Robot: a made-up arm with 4 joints. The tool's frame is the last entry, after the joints.
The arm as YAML. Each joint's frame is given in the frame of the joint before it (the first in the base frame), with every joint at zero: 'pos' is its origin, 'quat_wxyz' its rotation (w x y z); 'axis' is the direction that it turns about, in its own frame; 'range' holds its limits. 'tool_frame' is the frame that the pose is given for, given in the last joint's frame.
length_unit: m
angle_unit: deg
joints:
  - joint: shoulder
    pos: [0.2, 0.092, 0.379]
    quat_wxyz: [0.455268, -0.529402, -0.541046, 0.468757]
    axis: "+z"
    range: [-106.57, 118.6]
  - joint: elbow
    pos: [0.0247, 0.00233, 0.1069]
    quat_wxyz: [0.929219, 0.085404, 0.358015, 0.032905]
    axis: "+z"
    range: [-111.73, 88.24]
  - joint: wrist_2
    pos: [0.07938, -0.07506, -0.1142]
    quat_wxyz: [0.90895, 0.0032, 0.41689, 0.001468]
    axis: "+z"
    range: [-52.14, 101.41]
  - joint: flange
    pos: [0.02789, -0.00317, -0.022]
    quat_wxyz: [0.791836, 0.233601, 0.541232, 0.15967]
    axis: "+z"
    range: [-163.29, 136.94]
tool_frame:
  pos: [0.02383, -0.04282, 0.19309]
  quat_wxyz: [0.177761, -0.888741, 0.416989, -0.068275]
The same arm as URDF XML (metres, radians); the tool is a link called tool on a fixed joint. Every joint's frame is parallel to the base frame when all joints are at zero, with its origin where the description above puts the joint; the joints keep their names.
<robot name="arm">
<link name="base_link"/>
<link name="link1"/>
<link name="link2"/>
<link name="link3"/>
<link name="link4"/>
<link name="tool"/>
<joint name="shoulder" type="revolute"><parent link="base_link"/><child link="link1"/><origin xyz="0.2000 0.0920 0.3790" rpy="0.0000 0.0000 0.0000"/><axis xyz="-0.988964 -0.025199 -0.145995"/><limit lower="-1.8600" upper="2.0700"/></joint>
<joint name="elbow" type="revolute"><parent link="link1"/><child link="link2"/><origin xyz="-0.1060 0.0220 -0.0180" rpy="0.0000 0.0000 0.0000"/><axis xyz="-0.757482 0.652385 0.024799"/><limit lower="-1.9501" upper="1.5401"/></joint>
<joint name="wrist_2" type="revolute"><parent link="link2"/><child link="link3"/><origin xyz="0.1410 -0.0140 0.0700" rpy="0.0000 0.0000 0.0000"/><axis xyz="0 1 0"/><limit lower="-0.9100" upper="1.7699"/></joint>
<joint name="flange" type="revolute"><parent link="link3"/><child link="link4"/><origin xyz="0.0280 -0.0220 0.0020" rpy="0.0000 0.0000 0.0000"/><axis xyz="0.939189 0.304997 0.157798"/><limit lower="-2.8499" upper="2.3901"/></joint>
<joint name="tool_joint" type="fixed"><parent link="link4"/><child link="tool"/><origin xyz="0.1910 0.0170 0.0540" rpy="2.1282 -0.3083 -1.3363"/></joint>
</robot>

